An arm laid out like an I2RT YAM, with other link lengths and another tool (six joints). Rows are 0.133 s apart.
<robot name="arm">
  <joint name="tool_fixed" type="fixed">
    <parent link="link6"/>
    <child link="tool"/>
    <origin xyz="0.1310 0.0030 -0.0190" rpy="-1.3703 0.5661 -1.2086"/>
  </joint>
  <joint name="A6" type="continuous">
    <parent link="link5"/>
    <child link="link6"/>
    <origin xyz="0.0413 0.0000 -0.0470" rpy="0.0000 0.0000 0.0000"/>
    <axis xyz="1 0 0"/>
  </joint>
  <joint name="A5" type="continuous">
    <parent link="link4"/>
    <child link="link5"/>
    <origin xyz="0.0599 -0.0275 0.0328" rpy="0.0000 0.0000 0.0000"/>
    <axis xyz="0 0 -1"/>
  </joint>
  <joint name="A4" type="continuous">
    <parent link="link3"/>
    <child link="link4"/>
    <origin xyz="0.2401 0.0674 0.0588" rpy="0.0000 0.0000 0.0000"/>
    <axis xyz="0 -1 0"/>
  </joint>
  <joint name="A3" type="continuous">
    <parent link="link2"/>
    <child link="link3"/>
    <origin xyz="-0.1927 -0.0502 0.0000" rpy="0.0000 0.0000 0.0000"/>
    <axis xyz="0 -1 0"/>
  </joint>
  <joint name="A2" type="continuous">
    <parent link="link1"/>
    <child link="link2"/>
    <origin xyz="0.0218 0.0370 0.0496" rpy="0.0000 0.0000 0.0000"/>
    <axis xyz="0 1 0"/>
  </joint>
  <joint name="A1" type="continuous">
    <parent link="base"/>
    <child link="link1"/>
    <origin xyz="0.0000 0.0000 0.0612" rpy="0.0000 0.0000 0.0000"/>
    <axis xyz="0 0 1"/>
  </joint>
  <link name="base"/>
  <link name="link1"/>
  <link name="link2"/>
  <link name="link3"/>
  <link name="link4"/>
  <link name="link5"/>
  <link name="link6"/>
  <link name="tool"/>
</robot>
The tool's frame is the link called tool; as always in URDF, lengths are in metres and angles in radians. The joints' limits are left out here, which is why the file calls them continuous.
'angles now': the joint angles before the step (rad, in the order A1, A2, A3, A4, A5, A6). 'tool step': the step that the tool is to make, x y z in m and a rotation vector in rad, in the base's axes. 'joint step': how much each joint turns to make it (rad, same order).
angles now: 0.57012, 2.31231, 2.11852, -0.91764, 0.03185, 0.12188
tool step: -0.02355, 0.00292, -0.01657, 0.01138, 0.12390, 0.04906
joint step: 0.00001, 0.02898, -0.00002, -0.06941, -0.08964, -0.01448
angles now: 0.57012, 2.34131, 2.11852, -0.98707, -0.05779, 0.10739
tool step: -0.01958, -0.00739, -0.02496, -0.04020, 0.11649, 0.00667
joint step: -0.00191, 0.05455, 0.00002, -0.06524, -0.03014, 0.00038
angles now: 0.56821, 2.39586, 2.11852, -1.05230, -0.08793, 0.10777
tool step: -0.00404, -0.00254, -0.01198, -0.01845, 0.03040, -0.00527
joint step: 0.00000, 0.02900, 0.00003, -0.00612, 0.00038, 0.00534
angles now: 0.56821, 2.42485, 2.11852, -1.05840, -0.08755, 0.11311
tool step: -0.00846, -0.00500, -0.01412, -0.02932, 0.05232, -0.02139
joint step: 0.00001, 0.03472, -0.00001, -0.02326, 0.00038, 0.02175
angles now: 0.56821, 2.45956, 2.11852, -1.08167, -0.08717, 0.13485
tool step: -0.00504, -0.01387, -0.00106, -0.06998, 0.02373, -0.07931
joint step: -0.00192, 0.00152, 0.00037, -0.05226, 0.05532, 0.07133
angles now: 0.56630, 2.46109, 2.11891, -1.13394, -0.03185, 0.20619
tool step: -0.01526, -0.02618, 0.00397, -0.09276, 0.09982, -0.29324
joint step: -0.03242, -0.00034, 0.00388, -0.13468, 0.03471, 0.25978
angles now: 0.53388, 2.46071, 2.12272, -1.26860, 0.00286, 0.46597
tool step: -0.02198, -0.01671, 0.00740, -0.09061, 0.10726, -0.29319
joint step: -0.02175, -0.00111, 0.00006, -0.14041, -0.00381, 0.27237
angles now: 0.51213, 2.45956, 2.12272, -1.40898, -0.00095, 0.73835
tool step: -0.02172, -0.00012, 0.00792, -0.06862, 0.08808, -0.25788
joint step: 0.00191, -0.00003, -0.00007, -0.10526, -0.04273, 0.25673
